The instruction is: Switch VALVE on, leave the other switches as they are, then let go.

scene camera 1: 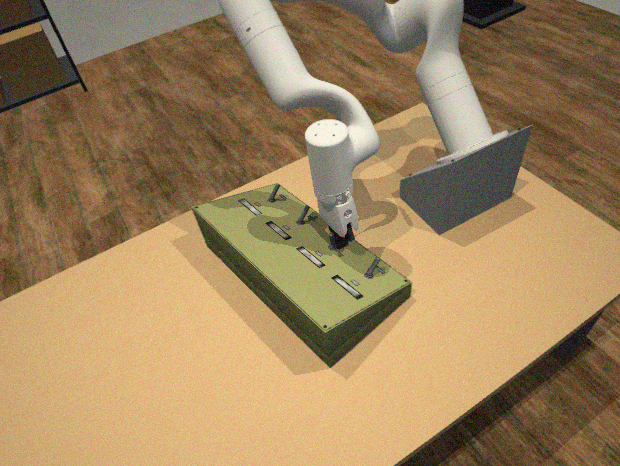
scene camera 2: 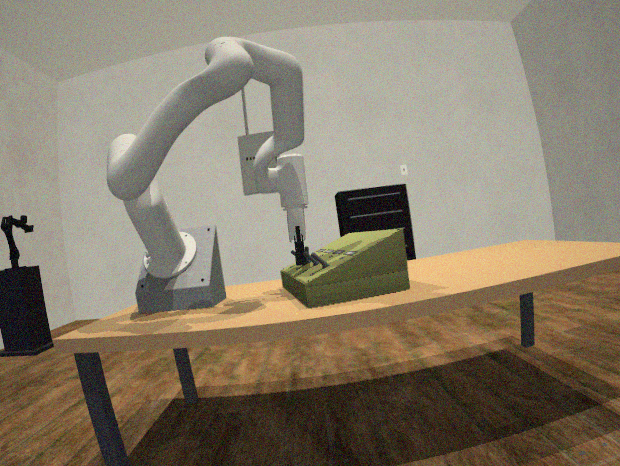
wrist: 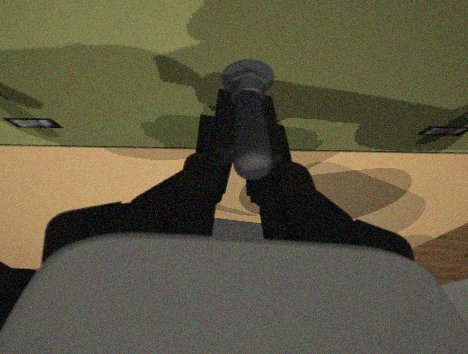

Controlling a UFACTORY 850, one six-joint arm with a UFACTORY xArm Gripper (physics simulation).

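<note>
A sloped green switch box (scene camera 1: 270, 260) (scene camera 2: 365, 283) (wrist: 100, 25) stands on the table, with a row of dark lever switches along its low edge. My gripper (scene camera 1: 341, 244) (scene camera 2: 300, 259) (wrist: 239, 117) is shut on a switch lever (wrist: 251, 120), the third from the left in scene camera 1, where the fingers largely hide it. In the wrist view this lever slants toward the box's low edge. The other levers (scene camera 1: 274, 192) (scene camera 1: 303, 214) (scene camera 1: 372, 268) stand free and lean toward the low edge. The name plates (scene camera 1: 310, 256) (scene camera 1: 346, 286) are too blurred to read, so I cannot tell which is VALVE.
The arm's grey wedge base (scene camera 1: 466, 187) (scene camera 2: 208, 275) stands on the table (scene camera 1: 150, 375) (scene camera 2: 501, 263), on the low-edge side of the box. A black cabinet (scene camera 2: 375, 204) stands behind the table. Another small black arm (scene camera 2: 12, 240) stands on a dark pedestal at the far left.
</note>
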